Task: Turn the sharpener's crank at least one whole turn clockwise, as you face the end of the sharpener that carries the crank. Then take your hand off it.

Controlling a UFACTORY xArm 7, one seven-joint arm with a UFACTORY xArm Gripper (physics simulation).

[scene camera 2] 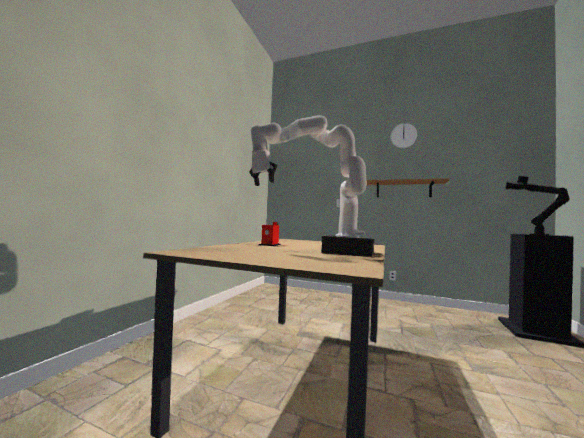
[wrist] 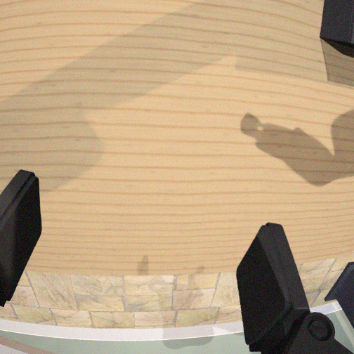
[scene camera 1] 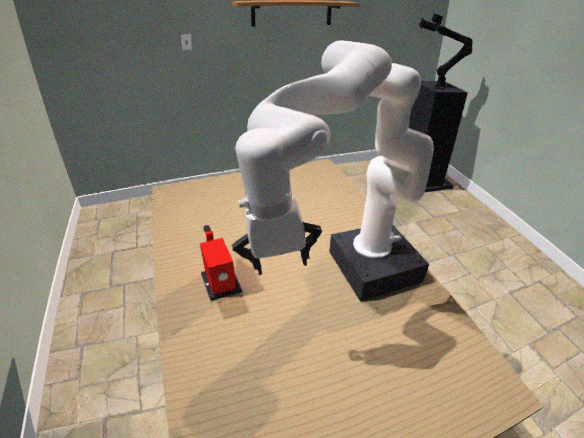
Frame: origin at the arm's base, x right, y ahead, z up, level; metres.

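Where they show: gripper, fingertip midpoint: (scene camera 2: pixel 264 184) (scene camera 1: pixel 282 265); arm's base, origin of the base link: (scene camera 2: pixel 347 237) (scene camera 1: pixel 372 246).
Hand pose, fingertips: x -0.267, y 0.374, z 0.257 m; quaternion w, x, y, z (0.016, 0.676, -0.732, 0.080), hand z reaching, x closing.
Observation:
Each offset is from my fingertips to the top centre of the thing. "spot": to the spot under its first point. Level surfaces: height alone.
The red sharpener {spot: dx +0.253, dy +0.127, dz -0.212 m} (scene camera 1: pixel 218 265) (scene camera 2: pixel 270 234) stands upright on its dark base on the left part of the table. A round pale disc {spot: dx +0.245, dy +0.118, dz -0.252 m} (scene camera 1: pixel 223 276) shows on its near face. The crank's dark knob {dx +0.407, dy +0.145, dz -0.190 m} (scene camera 1: pixel 207 228) sticks up behind the sharpener's top on a short red arm (scene camera 1: pixel 209 235), at the end away from scene camera 1. My gripper (scene camera 1: pixel 282 268) (scene camera 2: pixel 264 184) (wrist: pixel 145 227) is open and empty, pointing down. It hangs high above the table, apart from the crank and the sharpener. The sharpener does not show in the wrist view.
The arm's black base block (scene camera 1: pixel 379 272) (scene camera 2: pixel 347 245) (wrist: pixel 341 25) sits on the wooden table {dz -0.338 m} (scene camera 1: pixel 320 380) (scene camera 2: pixel 240 256) (wrist: pixel 165 165), right of the sharpener. A black pedestal (scene camera 1: pixel 442 125) (scene camera 2: pixel 541 285) with a small black arm stands off the table's right side. A wall shelf (scene camera 1: pixel 295 4) (scene camera 2: pixel 407 182) hangs behind.

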